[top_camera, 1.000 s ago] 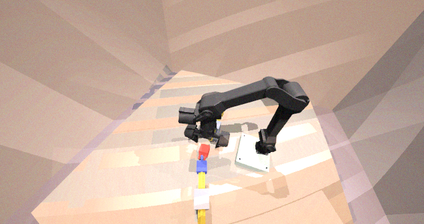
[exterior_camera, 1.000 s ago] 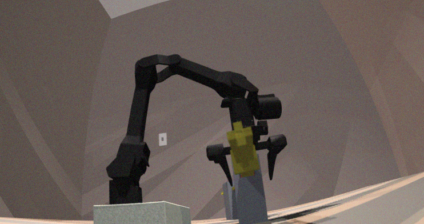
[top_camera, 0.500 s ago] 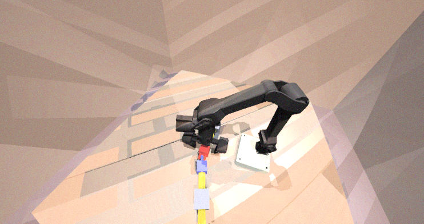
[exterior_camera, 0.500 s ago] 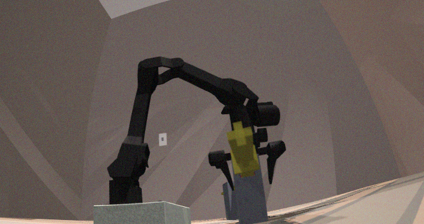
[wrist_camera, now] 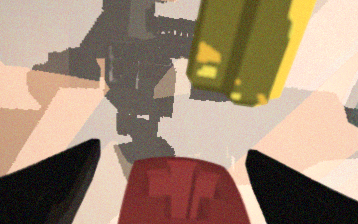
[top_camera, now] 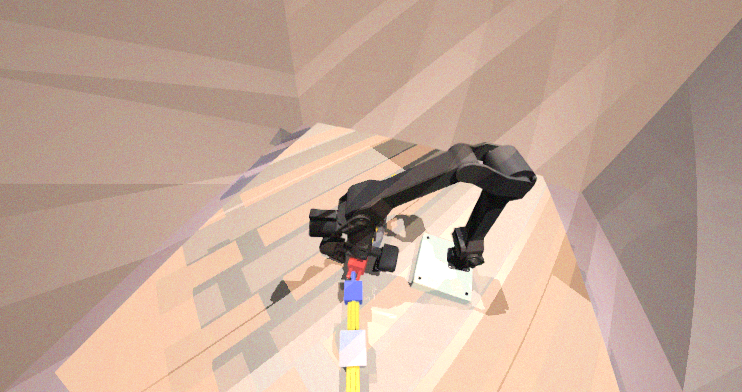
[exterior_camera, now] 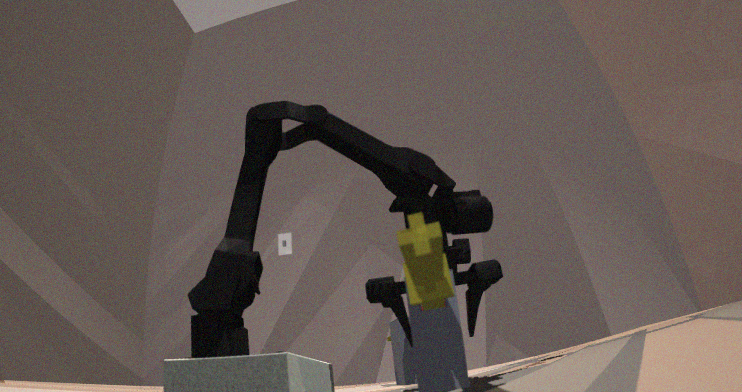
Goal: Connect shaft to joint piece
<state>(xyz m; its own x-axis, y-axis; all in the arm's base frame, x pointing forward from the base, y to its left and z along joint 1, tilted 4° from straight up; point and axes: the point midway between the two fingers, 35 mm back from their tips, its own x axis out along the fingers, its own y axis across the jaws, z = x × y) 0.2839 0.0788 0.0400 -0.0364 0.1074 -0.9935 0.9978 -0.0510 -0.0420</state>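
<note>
Right now my gripper tip is 4 cm below the red square joint piece and 1 cm to the right of it.
</note>
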